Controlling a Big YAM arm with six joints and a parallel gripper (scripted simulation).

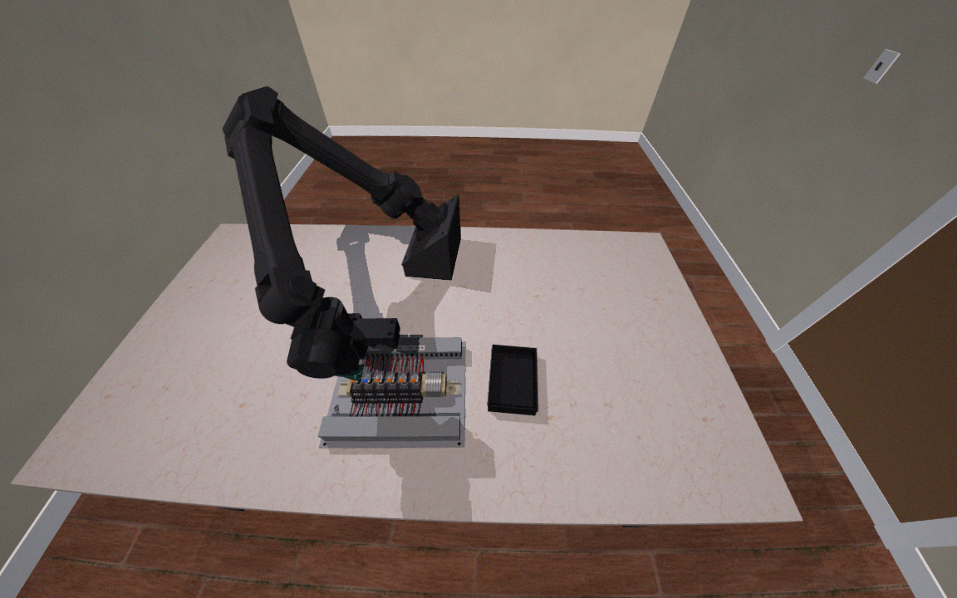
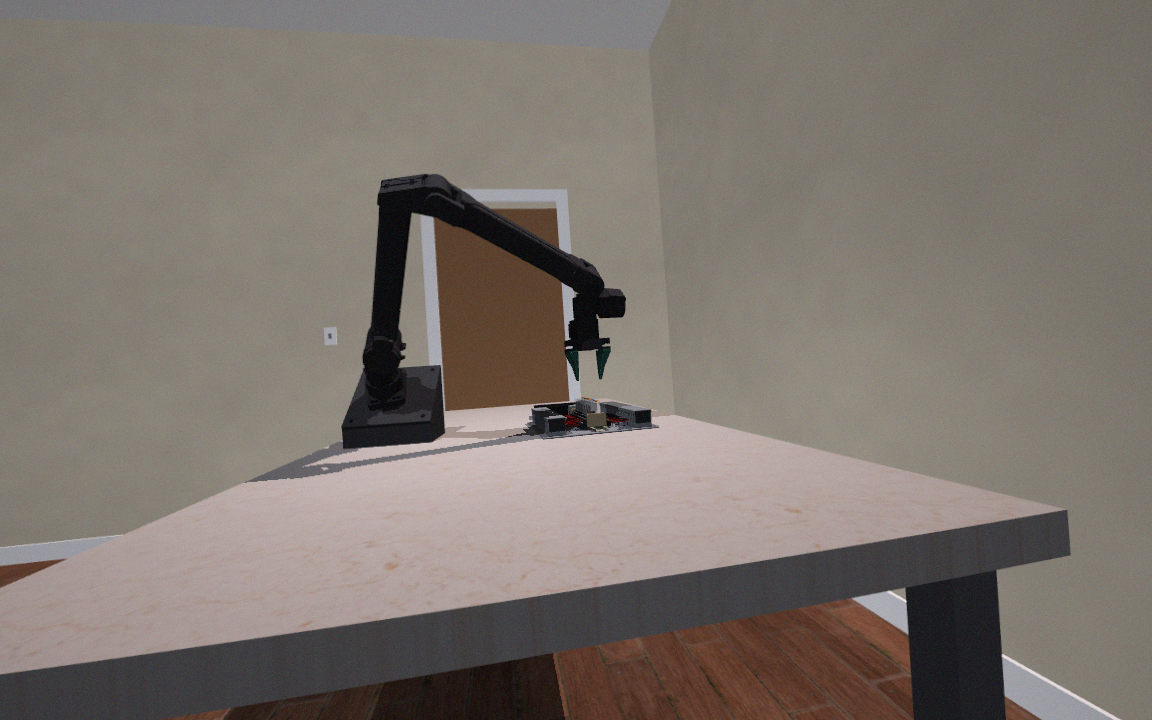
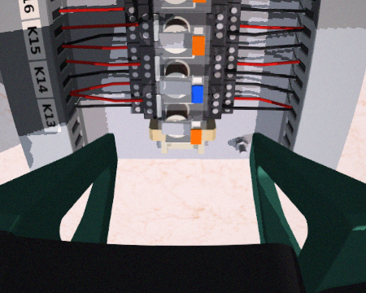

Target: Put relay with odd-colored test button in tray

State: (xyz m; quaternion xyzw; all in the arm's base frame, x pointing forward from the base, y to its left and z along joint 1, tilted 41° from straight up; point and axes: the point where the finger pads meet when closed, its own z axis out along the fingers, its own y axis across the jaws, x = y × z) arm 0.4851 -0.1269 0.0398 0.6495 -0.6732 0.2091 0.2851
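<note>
Now: hand 80 mm above the clear-cased relay. The rest, counted from my hand: black tray (340 mm to the left, 110 mm below, 20 mm behind).
</note>
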